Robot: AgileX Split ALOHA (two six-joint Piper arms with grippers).
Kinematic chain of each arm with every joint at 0, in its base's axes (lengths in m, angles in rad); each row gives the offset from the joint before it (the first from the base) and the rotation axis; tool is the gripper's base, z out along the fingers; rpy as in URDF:
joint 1: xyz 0 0 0.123 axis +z
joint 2: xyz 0 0 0 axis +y
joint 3: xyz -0.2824 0 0.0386 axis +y
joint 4: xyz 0.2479 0 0.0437 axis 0.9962 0 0.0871
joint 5: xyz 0 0 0 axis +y
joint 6: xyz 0.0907 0 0.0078 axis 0.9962 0 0.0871
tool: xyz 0 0 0 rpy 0 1.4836 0
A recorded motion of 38 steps. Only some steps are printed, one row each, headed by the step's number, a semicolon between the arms.
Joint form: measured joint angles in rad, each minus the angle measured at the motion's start. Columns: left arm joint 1, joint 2, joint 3, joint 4, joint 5, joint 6; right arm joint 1, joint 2, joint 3, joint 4, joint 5, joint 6.
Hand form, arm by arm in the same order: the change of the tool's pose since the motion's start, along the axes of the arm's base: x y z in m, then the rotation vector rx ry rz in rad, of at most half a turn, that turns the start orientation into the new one. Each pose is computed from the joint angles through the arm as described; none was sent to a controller.
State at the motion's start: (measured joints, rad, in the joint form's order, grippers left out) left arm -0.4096 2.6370 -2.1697 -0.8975 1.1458 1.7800; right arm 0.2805 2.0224 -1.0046 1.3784 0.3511 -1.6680
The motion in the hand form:
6: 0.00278 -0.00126 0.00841 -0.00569 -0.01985 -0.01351; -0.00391 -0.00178 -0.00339 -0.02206 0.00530 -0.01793
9: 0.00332 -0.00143 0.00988 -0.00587 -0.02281 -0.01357; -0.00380 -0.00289 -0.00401 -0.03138 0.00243 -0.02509
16: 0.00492 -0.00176 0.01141 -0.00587 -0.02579 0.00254; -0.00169 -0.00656 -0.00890 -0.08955 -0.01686 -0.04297
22: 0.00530 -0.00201 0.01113 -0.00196 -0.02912 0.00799; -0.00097 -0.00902 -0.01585 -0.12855 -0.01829 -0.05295
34: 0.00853 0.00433 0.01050 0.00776 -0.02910 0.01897; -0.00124 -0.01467 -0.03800 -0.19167 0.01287 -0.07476
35: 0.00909 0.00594 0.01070 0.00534 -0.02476 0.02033; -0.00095 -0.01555 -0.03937 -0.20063 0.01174 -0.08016
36: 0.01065 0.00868 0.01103 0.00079 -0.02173 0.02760; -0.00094 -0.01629 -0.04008 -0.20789 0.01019 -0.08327
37: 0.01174 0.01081 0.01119 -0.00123 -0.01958 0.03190; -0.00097 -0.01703 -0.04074 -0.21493 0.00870 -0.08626
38: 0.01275 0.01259 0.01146 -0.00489 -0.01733 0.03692; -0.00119 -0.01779 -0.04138 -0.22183 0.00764 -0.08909
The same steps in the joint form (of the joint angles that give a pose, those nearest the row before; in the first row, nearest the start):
6: 0.0000 0.0019 -0.0380 0.0095 0.0189 -0.0054; 0.0051 -0.0032 0.0201 0.0069 -0.0300 0.0000
9: 0.0000 0.0019 -0.0443 0.0116 0.0208 -0.0084; 0.0049 -0.0032 0.0223 0.0069 -0.0422 0.0000
16: 0.0000 0.0019 -0.0505 0.0127 0.0111 -0.0221; 0.0088 0.0074 0.0225 -0.0110 -0.1059 -0.0001
22: -0.0009 0.0019 -0.0505 0.0168 0.0042 -0.0262; 0.0112 0.0248 0.0233 -0.0221 -0.1449 0.0001
34: 0.0115 0.0019 -0.0506 0.0273 0.0054 -0.0305; 0.0102 0.0838 0.0243 -0.0291 -0.2014 0.0000
35: 0.0153 0.0019 -0.0506 0.0244 0.0101 -0.0305; 0.0102 0.0875 0.0243 -0.0291 -0.2122 0.0000
36: 0.0218 0.0019 -0.0505 0.0190 0.0116 -0.0305; 0.0102 0.0889 0.0253 -0.0304 -0.2203 0.0000
37: 0.0267 0.0019 -0.0506 0.0166 0.0135 -0.0305; 0.0102 0.0901 0.0265 -0.0315 -0.2282 0.0000
38: 0.0310 0.0019 -0.0506 0.0123 0.0145 -0.0305; 0.0102 0.0909 0.0284 -0.0327 -0.2357 0.0000

